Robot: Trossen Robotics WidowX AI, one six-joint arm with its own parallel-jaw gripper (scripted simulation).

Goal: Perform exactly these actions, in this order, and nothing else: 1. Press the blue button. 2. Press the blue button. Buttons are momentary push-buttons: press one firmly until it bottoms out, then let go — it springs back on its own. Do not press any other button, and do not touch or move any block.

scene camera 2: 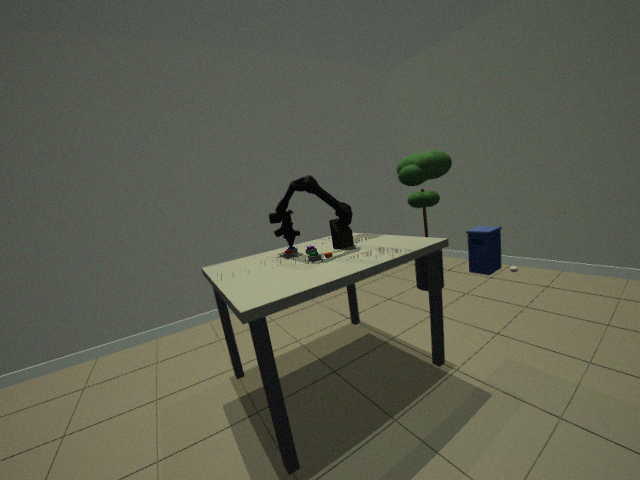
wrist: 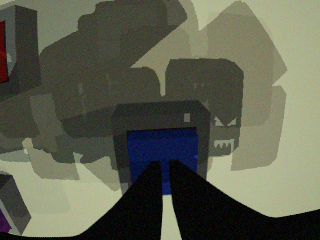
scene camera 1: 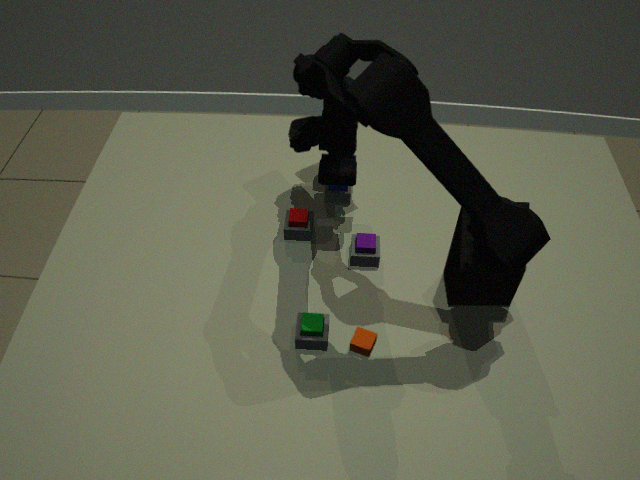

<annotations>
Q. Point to a blue button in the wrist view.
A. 144, 147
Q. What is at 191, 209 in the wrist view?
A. My gripper.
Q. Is my gripper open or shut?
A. Shut.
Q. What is my gripper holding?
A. Nothing.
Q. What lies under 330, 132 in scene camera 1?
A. My gripper.
</annotations>
